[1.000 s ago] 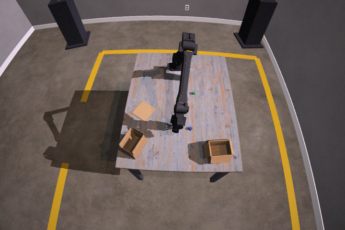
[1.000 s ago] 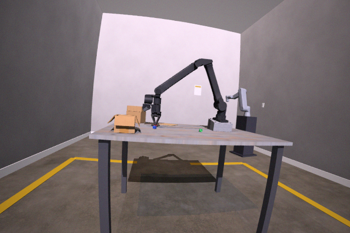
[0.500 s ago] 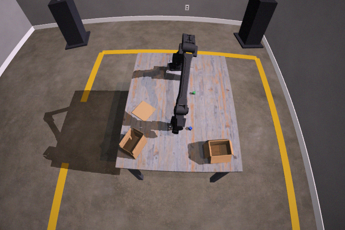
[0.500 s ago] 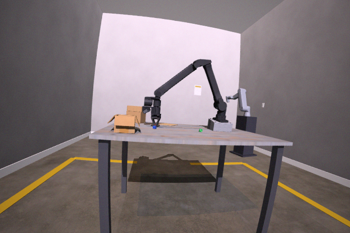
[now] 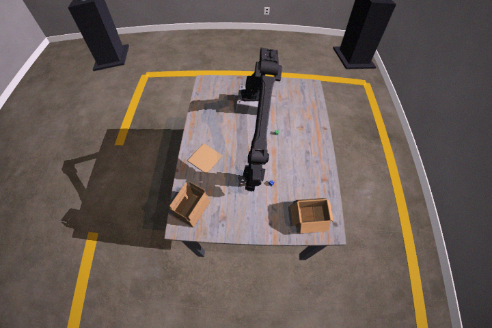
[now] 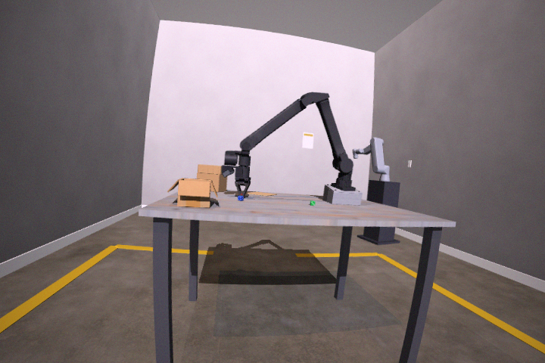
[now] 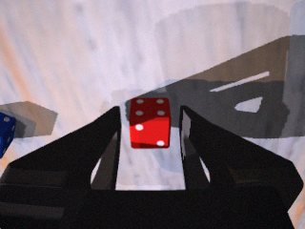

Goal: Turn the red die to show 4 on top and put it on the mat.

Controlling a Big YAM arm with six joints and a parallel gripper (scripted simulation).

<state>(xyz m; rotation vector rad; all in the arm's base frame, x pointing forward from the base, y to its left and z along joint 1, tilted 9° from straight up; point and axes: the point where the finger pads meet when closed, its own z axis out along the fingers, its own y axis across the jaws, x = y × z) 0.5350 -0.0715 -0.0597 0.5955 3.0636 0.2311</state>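
Right now the red die is right at my hand. The rest, counted from my hand: blue die (3 cm ahead, 9 cm to the left); then tan mat (18 cm behind, 24 cm to the right, 1 cm below); then green die (29 cm behind, 19 cm to the left).
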